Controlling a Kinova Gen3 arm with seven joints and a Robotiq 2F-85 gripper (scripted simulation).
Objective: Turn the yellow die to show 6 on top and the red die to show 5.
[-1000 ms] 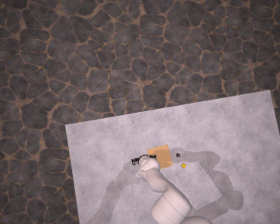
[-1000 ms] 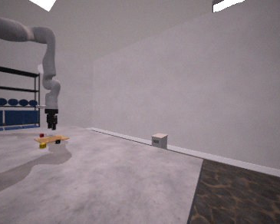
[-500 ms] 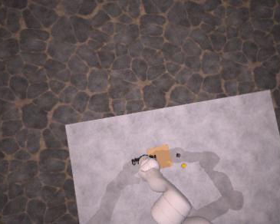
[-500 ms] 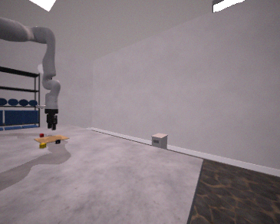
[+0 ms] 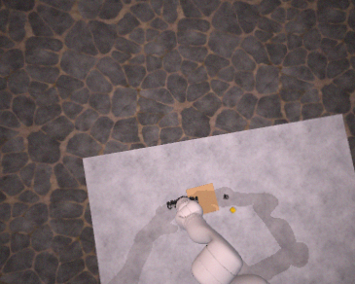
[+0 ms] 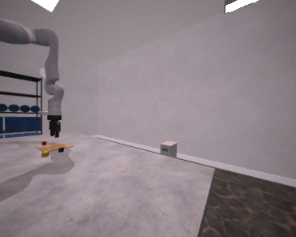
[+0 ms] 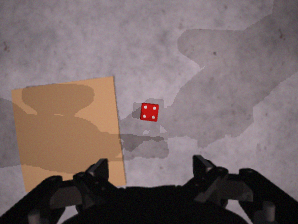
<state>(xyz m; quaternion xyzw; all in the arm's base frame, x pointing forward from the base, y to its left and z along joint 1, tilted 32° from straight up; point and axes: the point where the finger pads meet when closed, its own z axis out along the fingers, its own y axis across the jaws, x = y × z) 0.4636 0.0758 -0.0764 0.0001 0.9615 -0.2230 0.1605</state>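
My hand is 240 mm to the left of the yellow die, 120 mm past it and 40 mm above it. Round my hand: tan mat: 110 mm to the right, 50 mm below, 30 mm behind; red die: 50 mm behind, 40 mm below; black die: 220 mm to the right, 50 mm behind, 40 mm below.
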